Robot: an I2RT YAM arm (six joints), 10 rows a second.
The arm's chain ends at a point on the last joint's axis. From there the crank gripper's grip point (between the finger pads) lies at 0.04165 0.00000 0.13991 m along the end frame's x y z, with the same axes.
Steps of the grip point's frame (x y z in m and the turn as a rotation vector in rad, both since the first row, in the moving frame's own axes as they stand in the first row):
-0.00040 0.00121 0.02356 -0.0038 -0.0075 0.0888
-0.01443 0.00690 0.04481 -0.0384 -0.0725 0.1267
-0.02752 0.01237 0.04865 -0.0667 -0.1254 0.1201
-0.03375 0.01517 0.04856 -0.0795 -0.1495 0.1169
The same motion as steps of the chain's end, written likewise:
0.00084 -0.00297 0.02326 -0.0038 -0.0075 0.0888
-0.00354 -0.00313 0.04237 -0.0384 -0.0725 0.1267
-0.00889 -0.00100 0.04503 -0.0667 -0.1254 0.1201
-0.01159 0.00026 0.04457 -0.0795 -0.1495 0.1169

